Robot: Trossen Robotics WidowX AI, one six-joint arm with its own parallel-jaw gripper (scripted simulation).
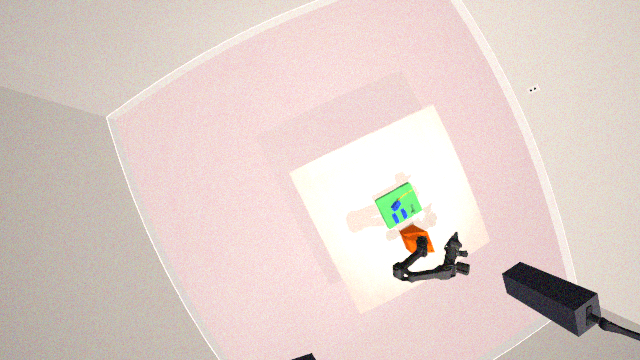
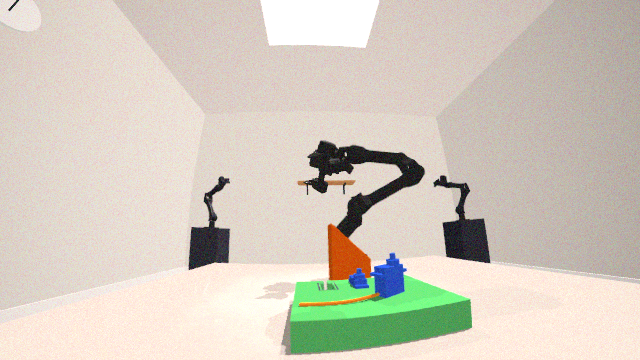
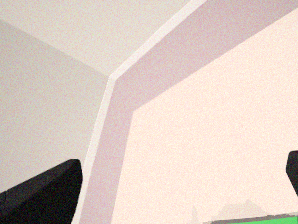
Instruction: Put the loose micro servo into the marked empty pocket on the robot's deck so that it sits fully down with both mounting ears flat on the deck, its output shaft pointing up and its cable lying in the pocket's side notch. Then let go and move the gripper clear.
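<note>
Image 3 too: my gripper, open, holding nothing. Also seen: blue micro servo, green deck.
</note>
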